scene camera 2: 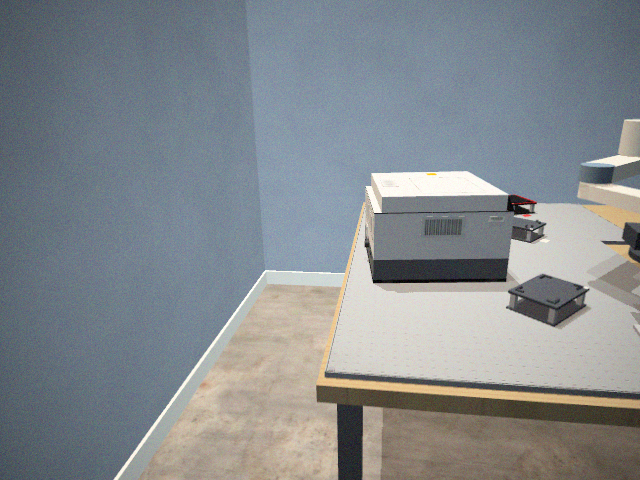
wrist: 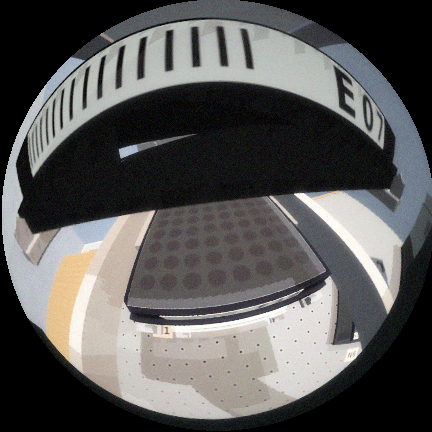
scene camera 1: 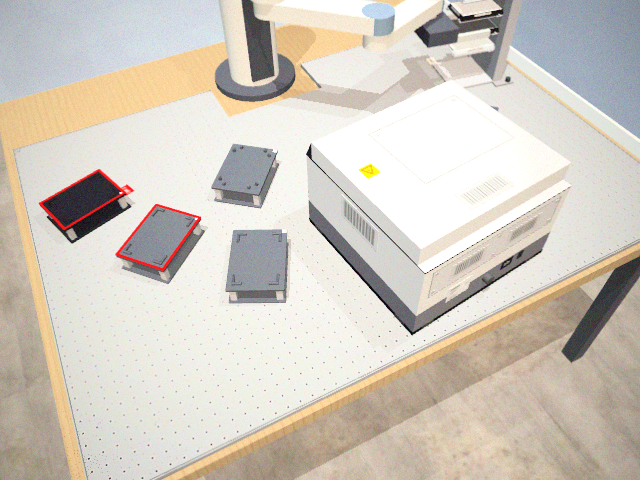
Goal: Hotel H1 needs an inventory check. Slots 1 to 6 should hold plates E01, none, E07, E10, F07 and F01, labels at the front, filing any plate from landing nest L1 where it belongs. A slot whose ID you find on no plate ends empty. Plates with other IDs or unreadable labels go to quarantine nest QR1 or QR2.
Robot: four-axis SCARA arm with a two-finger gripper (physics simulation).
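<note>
Hotel H1 stands at the back right in scene camera 1, with several plates stacked in it. My gripper reaches in at its front; in the wrist view its pale fingertips lie close against both long sides of a dark-welled plate. It looks shut on this plate, which sits above a tag reading 1. The plate's own ID cannot be read. Plate E07 is above it, its label facing the camera and its dark underside showing.
Two red-marked nests are on the left, beside grey nests. A large white instrument stands on the table. Another nest is in front of it in scene camera 2. An N6 tag shows near the hotel.
</note>
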